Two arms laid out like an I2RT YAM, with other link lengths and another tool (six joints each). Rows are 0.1 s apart.
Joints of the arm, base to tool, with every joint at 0 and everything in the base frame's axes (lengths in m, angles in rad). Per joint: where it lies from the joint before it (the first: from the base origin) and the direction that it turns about. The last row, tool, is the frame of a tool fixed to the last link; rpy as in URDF.
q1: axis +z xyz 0 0 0.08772
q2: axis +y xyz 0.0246 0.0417 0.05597
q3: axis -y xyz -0.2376 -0.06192 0
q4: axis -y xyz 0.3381 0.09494 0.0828
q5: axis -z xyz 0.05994 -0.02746 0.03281
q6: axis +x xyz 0.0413 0 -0.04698
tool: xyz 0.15 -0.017 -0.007 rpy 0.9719 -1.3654 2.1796
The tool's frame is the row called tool.
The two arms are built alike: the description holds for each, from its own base.
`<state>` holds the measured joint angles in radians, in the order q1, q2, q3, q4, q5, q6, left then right.
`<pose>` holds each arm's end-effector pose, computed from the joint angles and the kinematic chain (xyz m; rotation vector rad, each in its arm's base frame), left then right.
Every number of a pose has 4 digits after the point. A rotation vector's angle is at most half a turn.
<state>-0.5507 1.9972 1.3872 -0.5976 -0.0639 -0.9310 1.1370 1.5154 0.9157 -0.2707 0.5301 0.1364</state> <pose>0.4767 -0.2414 -0.0029 2.7701 0.8250 0.5942 0.2503 0.3901 0.0775 2.4336 1.3320 1.4268</pose>
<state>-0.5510 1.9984 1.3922 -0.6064 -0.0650 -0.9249 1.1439 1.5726 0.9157 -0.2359 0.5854 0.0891</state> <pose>0.4762 -0.2411 -0.0023 2.7780 0.8172 0.5925 0.2551 0.3867 0.0623 2.3451 1.3537 1.3975</pose>
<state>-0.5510 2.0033 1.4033 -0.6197 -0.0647 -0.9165 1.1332 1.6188 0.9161 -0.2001 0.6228 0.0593</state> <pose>0.4762 -0.2412 -0.0014 2.7882 0.8063 0.5877 0.2643 0.3814 0.0505 2.2940 1.3423 1.3788</pose>
